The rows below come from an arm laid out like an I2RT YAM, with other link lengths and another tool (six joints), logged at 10 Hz.
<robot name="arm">
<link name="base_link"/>
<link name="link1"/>
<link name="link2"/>
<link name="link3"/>
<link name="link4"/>
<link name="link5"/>
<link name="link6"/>
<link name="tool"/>
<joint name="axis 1" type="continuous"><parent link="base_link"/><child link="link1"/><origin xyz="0.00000 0.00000 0.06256"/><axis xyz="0 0 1"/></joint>
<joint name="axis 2" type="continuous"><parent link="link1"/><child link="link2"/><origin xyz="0.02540 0.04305 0.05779"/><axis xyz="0 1 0"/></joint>
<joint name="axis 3" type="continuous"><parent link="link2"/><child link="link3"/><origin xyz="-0.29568 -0.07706 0.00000"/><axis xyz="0 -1 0"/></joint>
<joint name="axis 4" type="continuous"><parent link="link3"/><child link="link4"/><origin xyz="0.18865 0.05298 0.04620"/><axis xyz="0 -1 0"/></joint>
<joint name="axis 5" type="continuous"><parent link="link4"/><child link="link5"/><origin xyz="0.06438 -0.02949 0.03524"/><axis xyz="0 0 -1"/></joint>
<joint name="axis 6" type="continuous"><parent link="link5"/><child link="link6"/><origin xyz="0.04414 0.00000 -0.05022"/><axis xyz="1 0 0"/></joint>
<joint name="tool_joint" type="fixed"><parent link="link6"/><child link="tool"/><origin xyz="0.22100 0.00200 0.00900" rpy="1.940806 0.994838 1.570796"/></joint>
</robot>
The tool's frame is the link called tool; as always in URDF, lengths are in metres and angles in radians. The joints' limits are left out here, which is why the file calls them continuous.
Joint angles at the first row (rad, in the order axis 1, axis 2, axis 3, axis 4, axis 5, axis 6):
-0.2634, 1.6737, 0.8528, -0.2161, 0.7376, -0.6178
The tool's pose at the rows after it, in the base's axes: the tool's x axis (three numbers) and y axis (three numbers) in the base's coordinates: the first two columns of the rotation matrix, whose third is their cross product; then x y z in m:
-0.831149 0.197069 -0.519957 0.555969 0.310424 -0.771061 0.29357 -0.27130 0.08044
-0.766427 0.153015 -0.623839 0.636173 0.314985 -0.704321 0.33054 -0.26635 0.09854
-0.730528 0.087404 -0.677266 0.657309 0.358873 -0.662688 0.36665 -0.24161 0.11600
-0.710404 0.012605 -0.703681 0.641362 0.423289 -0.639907 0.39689 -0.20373 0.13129
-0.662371 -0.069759 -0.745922 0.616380 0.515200 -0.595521 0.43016 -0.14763 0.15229
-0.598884 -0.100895 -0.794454 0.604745 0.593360 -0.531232 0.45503 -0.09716 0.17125
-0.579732 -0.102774 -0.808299 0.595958 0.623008 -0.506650 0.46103 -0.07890 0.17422
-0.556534 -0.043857 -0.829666 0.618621 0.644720 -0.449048 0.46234 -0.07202 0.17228
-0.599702 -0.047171 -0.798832 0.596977 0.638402 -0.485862 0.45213 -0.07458 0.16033
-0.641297 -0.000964 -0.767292 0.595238 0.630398 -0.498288 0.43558 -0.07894 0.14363
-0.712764 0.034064 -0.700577 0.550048 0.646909 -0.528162 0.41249 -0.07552 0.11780
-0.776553 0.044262 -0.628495 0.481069 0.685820 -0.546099 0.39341 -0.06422 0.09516
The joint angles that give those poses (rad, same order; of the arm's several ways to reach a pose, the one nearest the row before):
-0.2688, 1.6737, 0.8528, -0.1749, 0.7368, -0.6174
-0.2356, 1.6734, 0.8539, -0.0505, 0.7280, -0.6163
-0.1570, 1.6680, 0.8841, -0.0178, 0.7254, -0.6132
-0.0566, 1.6535, 0.9199, -0.0319, 0.7235, -0.6128
0.0734, 1.6306, 0.9607, -0.0406, 0.7128, -0.6037
0.1814, 1.6245, 1.0050, -0.0407, 0.7063, -0.5644
0.2173, 1.6245, 1.0123, -0.0376, 0.6998, -0.5438
0.2253, 1.6245, 1.0122, -0.0418, 0.6838, -0.4705
0.2252, 1.6245, 1.0123, -0.1001, 0.6845, -0.4622
0.2245, 1.6245, 1.0123, -0.1886, 0.6838, -0.3920
0.2245, 1.6245, 1.0123, -0.3104, 0.6422, -0.3340
0.2245, 1.6245, 1.0122, -0.4023, 0.5724, -0.3161

